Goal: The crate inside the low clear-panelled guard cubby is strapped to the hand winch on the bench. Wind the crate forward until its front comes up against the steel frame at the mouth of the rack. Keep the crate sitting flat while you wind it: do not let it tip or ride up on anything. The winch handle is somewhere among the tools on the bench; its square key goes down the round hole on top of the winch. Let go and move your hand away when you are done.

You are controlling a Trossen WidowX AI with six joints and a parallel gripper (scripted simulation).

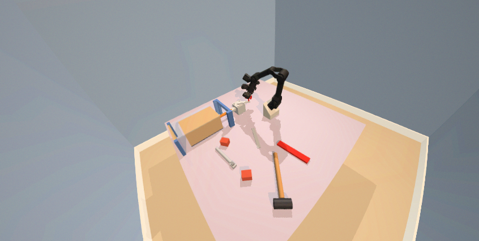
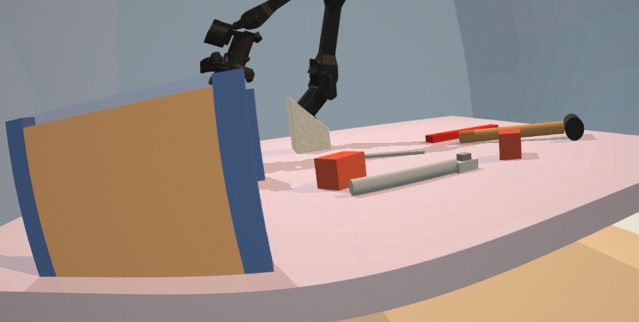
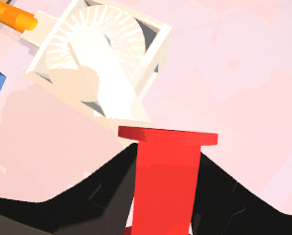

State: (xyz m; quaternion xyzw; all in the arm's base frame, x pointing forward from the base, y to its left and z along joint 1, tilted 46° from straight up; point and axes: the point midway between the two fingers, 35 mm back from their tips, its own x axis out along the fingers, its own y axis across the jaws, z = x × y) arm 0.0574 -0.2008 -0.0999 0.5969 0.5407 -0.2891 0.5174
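Right now the blue frame is 230 mm ahead of my gripper tip, 70 mm to the right of it and 30 mm below it. Round my gripper tip: red knob: 20 mm to the left; then pale crank arm: 20 mm ahead, 10 mm to the right, 30 mm below; then pale winch: 60 mm ahead, 50 mm to the right, 100 mm below.
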